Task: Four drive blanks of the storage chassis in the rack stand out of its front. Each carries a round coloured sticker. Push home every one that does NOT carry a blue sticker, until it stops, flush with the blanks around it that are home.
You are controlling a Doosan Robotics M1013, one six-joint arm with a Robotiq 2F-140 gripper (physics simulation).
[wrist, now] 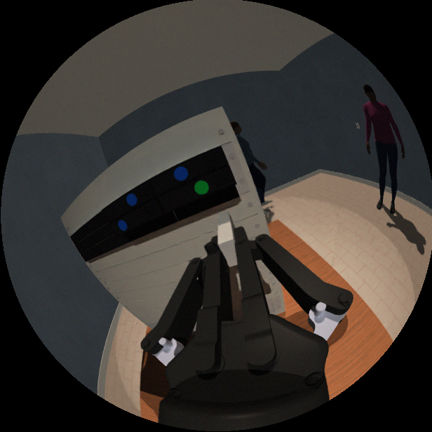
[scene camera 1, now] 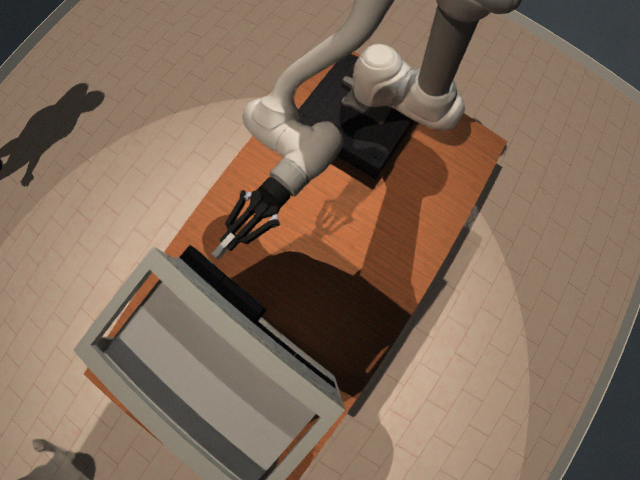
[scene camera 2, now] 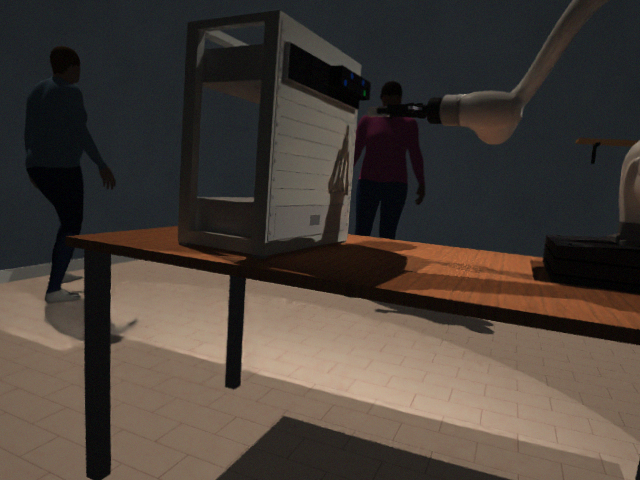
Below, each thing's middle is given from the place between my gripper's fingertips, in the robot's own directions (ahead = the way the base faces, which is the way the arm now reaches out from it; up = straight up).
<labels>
Now: hand 21 cm short of the rack (scene camera 1: 196, 364), 17 cm to the right of it and 13 cm above it.
</labels>
